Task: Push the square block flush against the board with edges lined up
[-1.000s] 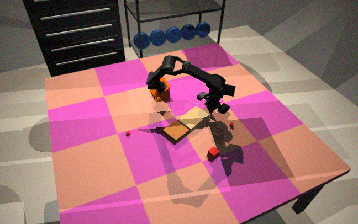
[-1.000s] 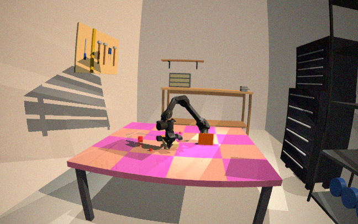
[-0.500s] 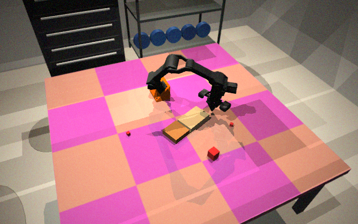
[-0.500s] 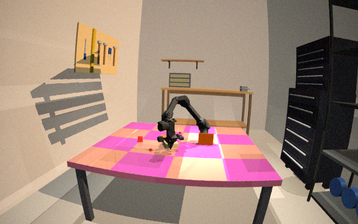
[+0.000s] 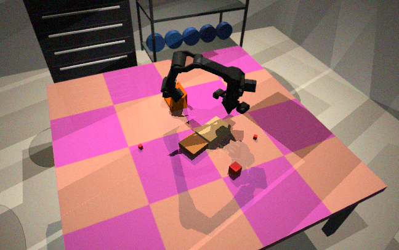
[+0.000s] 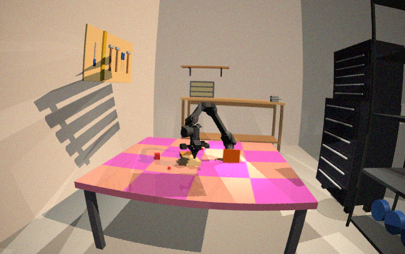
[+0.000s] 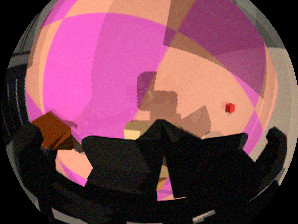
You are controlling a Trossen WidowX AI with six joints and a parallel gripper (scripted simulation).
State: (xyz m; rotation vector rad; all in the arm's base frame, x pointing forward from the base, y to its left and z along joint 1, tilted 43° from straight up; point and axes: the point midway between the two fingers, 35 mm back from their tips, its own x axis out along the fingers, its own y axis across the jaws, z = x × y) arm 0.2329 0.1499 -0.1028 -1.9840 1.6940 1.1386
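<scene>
My gripper tip is 100 mm to the left of the board, 40 mm above it and 30 mm short of it. From my gripper tip the other things lie so: square block 230 mm to the right, 80 mm ahead, 40 mm below; then red cube 290 mm ahead, 130 mm to the right, 40 mm below.
</scene>
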